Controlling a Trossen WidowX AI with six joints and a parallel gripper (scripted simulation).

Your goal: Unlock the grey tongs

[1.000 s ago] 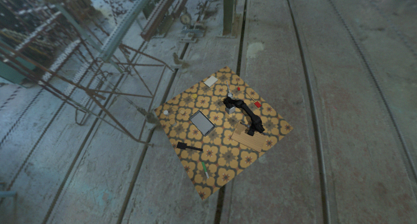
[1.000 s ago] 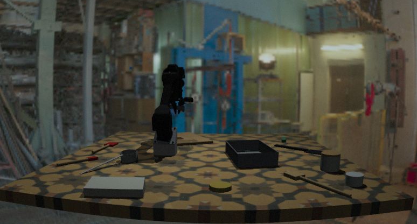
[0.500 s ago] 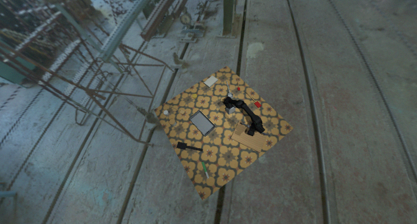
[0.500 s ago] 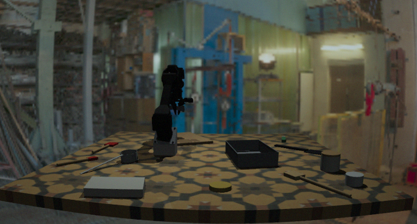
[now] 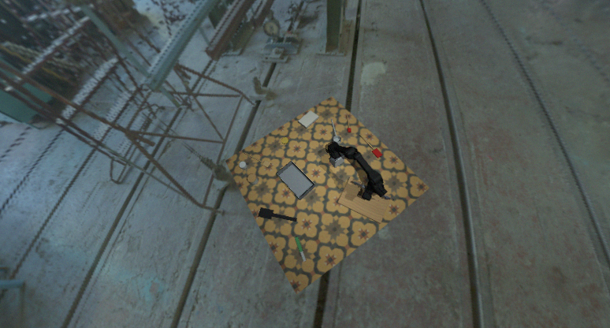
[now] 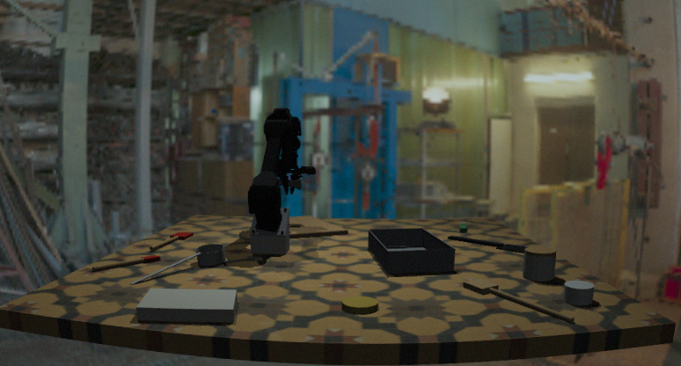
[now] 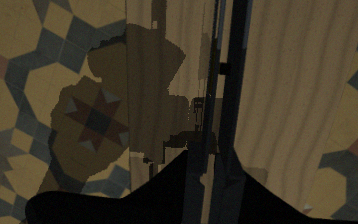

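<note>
Right now my gripper tip is 3 cm short of the wooden board, 2 cm to the right of it and 12 cm above it. Round my gripper tip: yellow disc 36 cm ahead, 82 cm to the right, 12 cm below; then black spatula 72 cm ahead, 21 cm to the right, 12 cm below; then roasting tin 44 cm ahead, 39 cm to the right, 10 cm below.
</note>
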